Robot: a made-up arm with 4 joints.
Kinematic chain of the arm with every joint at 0, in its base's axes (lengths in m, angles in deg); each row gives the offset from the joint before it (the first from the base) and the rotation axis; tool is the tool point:
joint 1: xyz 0 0 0.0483 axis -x
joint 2: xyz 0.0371 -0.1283 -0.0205 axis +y
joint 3: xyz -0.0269 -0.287 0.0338 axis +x
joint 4: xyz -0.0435 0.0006 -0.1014 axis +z
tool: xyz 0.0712 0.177 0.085
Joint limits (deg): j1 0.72..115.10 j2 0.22..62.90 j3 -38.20..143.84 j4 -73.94..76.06
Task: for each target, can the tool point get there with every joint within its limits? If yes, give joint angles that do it. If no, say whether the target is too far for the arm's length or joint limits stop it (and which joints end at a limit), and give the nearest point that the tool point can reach.
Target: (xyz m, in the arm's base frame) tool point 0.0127 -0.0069 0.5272
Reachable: yes | joints 59.87 29.30 96.09 45.25
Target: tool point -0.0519 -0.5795 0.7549
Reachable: no: too far | nearest point -0.0219 -0.3678 0.4968 | short by 0.335 m
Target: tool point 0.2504 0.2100 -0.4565
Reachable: no: joint limits stop it (at a limit: joint 1, joint 2) | nearest point 0.0298 -0.2760 -0.0494 | short by 0.671 m
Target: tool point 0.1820 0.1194 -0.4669
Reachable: no: joint limits stop it (at a limit: joint 1, joint 2, joint 3) | nearest point 0.0194 -0.2824 -0.0614 | short by 0.594 m
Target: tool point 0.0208 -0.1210 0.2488
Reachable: yes | joints 60.68 53.71 -7.12 6.67
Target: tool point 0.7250 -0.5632 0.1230
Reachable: no: too far | nearest point 0.2228 -0.4550 0.1145 | short by 0.514 m
